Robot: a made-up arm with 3 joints. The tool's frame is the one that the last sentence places.
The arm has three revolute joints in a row. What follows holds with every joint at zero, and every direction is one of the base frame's.
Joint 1 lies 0.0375 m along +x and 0.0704 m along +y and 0.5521 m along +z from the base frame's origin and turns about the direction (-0.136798, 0.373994, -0.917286).
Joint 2 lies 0.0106 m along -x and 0.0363 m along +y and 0.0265 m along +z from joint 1 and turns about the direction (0.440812, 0.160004, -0.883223).
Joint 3 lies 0.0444 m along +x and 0.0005 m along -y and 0.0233 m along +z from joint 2 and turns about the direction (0.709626, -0.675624, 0.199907).
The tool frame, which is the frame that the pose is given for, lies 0.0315 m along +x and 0.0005 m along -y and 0.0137 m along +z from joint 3; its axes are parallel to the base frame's.
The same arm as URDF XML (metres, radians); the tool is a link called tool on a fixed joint. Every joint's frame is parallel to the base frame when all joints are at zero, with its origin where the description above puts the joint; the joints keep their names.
<robot name="arm">
  <joint name="joint 1" type="continuous">
    <parent link="base_link"/>
    <child link="link1"/>
    <origin xyz="0.0375 0.0704 0.5521"/>
    <axis xyz="-0.136798 0.373994 -0.917286"/>
  </joint>
  <joint name="joint 2" type="continuous">
    <parent link="link1"/>
    <child link="link2"/>
    <origin xyz="-0.0106 0.0363 0.0265"/>
    <axis xyz="0.440812 0.160004 -0.883223"/>
  </joint>
  <joint name="joint 3" type="continuous">
    <parent link="link2"/>
    <child link="link3"/>
    <origin xyz="0.0444 -0.0005 0.0233"/>
    <axis xyz="0.709626 -0.675624 0.199907"/>
  </joint>
  <joint name="tool_fixed" type="fixed">
    <parent link="link3"/>
    <child link="tool"/>
    <origin xyz="0.0315 -0.0005 0.0137"/>
  </joint>
  <link name="base_link"/>
  <link name="link1"/>
  <link name="link2"/>
  <link name="link3"/>
  <link name="tool"/>
</robot>

